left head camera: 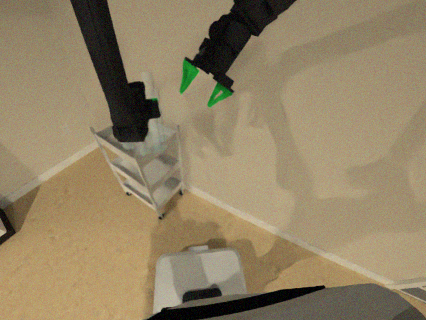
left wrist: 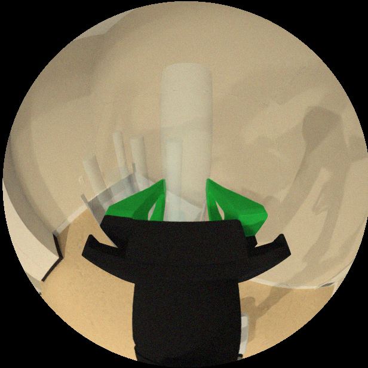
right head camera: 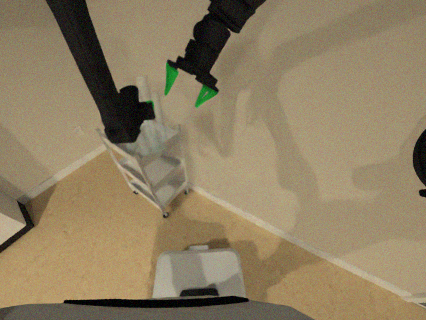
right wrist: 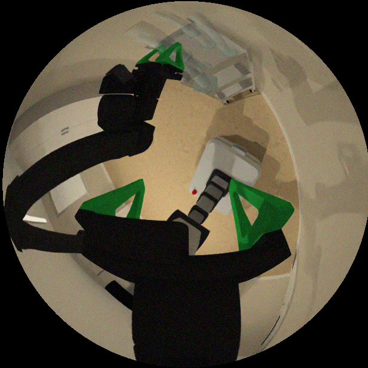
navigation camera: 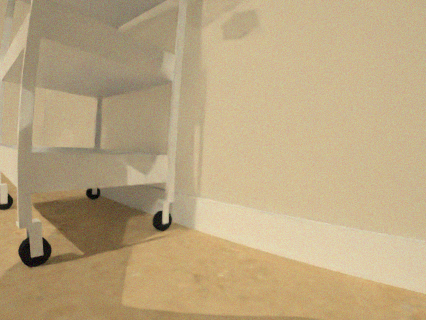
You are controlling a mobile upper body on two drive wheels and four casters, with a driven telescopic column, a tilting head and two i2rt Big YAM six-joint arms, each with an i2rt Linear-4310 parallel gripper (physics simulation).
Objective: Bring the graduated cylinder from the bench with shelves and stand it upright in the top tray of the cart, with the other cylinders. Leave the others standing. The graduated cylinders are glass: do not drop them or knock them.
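Frame: origin at the left arm's base, x back, y right, z up, level; millimetres.
Where they show: left gripper, fingertip midpoint: (right head camera: 148, 103); right gripper, fingertip midpoint: (left head camera: 195, 100) (right head camera: 181, 101).
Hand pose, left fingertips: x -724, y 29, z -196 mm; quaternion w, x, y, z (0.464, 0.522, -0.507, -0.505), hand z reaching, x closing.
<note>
After its pixels a point has its place.
My left gripper (left head camera: 153, 100) {y 29, x -724, z -196 mm} (right head camera: 150, 104) {y 29, x -724, z -196 mm} (right wrist: 171, 43) is shut on a clear graduated cylinder (left head camera: 147, 80) {y 31, x -711, z -107 mm} (right head camera: 143, 87) {y 32, x -708, z -121 mm} (left wrist: 187, 110), which points up between the green fingers. Its lower end is hidden. The gripper overlaps the white cart (left head camera: 180, 160) {y 118, x -913, z -745 mm} (right head camera: 184, 160) {y 126, x -914, z -746 mm} (navigation camera: 175, 100) {y 120, x -911, z -870 mm} in the head views; its height above the top tray cannot be told. Several other cylinders stand at the cart's top; three of them (left wrist: 118, 150) (left wrist: 139, 155) (left wrist: 91, 167) show left of the held one in the left wrist view. My right gripper (left head camera: 195, 99) {y 208, x -505, z -99 mm} (right head camera: 181, 100) {y 208, x -505, z -99 mm} (right wrist: 186, 183) is open and empty, right of the left gripper in the head views.
The cart stands close to the walls, in a corner. My grey-white base (left head camera: 200, 272) {y 226, x -194, z -953 mm} (right head camera: 200, 270) {y 235, x -199, z -953 mm} (right wrist: 225, 160) is below it in the head views. A white, black-edged piece of furniture (right head camera: 10, 220) {y -1336, x -491, z -975 mm} shows at the left. A skirting board (navigation camera: 300, 237) {y 419, x -769, z -1161 mm} runs right of the cart.
</note>
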